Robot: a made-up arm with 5 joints.
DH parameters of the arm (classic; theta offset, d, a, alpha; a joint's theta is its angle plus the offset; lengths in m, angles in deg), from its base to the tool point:
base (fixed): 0 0.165 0.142 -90
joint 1: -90 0.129 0.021 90
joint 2: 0 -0.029 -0.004 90
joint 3: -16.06 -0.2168 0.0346 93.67
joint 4: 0 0.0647 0.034 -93.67
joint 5: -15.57 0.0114 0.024 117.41
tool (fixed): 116.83 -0.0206 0 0
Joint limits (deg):
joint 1: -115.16..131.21
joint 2: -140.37..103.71
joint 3: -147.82..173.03
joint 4: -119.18..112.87
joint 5: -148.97..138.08
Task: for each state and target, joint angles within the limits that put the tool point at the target. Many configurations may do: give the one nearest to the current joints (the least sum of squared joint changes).
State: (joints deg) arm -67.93 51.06 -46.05 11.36 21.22
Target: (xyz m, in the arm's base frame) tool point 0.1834 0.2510 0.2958
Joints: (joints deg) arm -112.89 39.05 -38.18 47.88 17.56
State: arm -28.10 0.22 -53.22 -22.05 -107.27
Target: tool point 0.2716 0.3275 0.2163
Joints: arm -41.18 1.85 -49.31 -0.88 -111.37
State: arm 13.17 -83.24 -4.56 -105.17 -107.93
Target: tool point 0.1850 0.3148 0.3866
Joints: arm -24.50 -45.77 -23.69 -100.13 -139.16
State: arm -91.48 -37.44 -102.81 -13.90 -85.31
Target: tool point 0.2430 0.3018 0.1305
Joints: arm -73.93 4.36 -128.00 24.67 -83.50
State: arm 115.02 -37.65 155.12 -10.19 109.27
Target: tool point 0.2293 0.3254 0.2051
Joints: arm 88.47 -24.80 155.73 -19.36 104.21
